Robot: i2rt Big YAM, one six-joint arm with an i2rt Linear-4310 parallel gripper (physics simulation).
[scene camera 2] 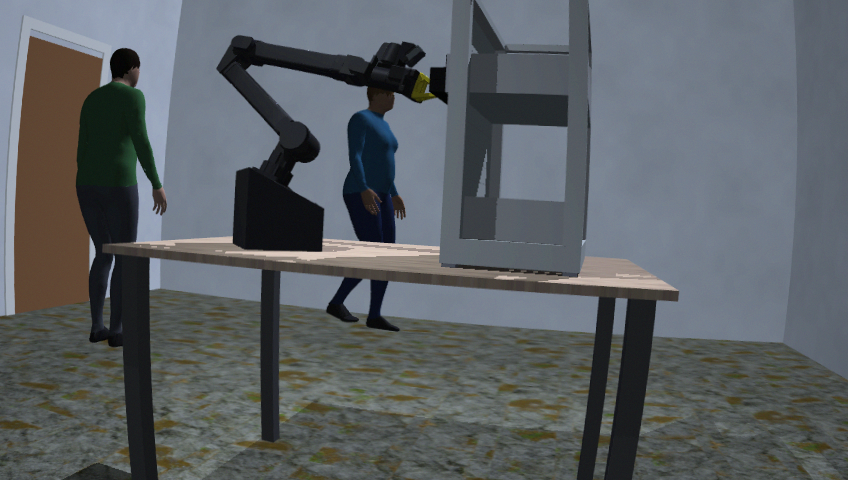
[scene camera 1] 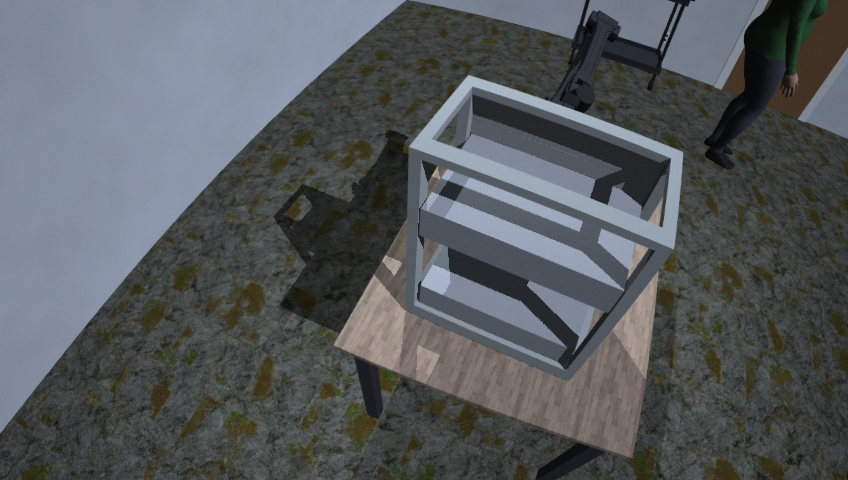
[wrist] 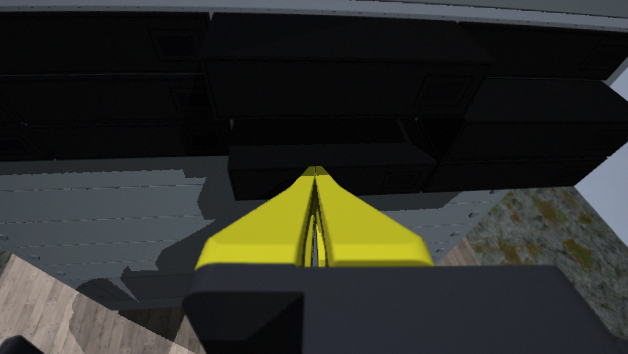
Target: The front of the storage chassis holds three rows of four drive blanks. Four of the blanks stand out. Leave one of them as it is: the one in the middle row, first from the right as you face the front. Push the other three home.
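Where they show: gripper, fingertip midpoint: (wrist: 315, 177); arm's base, origin of the base link: (scene camera 2: 270, 184).
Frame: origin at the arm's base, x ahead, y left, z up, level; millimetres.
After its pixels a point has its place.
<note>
The grey storage chassis (scene camera 1: 414, 237) @[x 770, y -181, z 195 mm] (scene camera 2: 580, 148) @[x 757, y -199, z 95 mm] (wrist: 110, 200) @[x 508, y 188, z 148 mm] stands on the table, its front toward the arm. In the wrist view four dark blanks stand out: top row second from right (wrist: 320, 90) @[x 445, y 39, z 283 mm], bottom row second from right (wrist: 260, 180) @[x 447, y 65, z 229 mm], middle row first from right (wrist: 540, 137) @[x 434, y -77, z 256 mm] and bottom row first from right (wrist: 500, 176) @[x 435, y -73, z 225 mm]. The middle-row blank second from right is set back between two of them. My yellow gripper (wrist: 315, 177) @[x 434, y 40, z 243 mm] (scene camera 2: 433, 93) @[x 434, y 40, z 243 mm] is shut and empty. Its tips overlap the bottom-row second-from-right blank in the wrist view; contact cannot be told.
The top-row blank overhangs above the fingertips. The wooden table (scene camera 1: 487, 392) @[x 917, y 96, z -162 mm] (scene camera 2: 380, 270) @[x 395, y -328, z -163 mm] carries the arm base (scene camera 2: 276, 220) @[x 63, y -83, z -90 mm]. A person in green (scene camera 1: 767, 35) (scene camera 2: 113, 136) and a person in blue (scene camera 2: 371, 148) stand beyond the table. A dark rack (scene camera 1: 633, 56) shows behind the arm.
</note>
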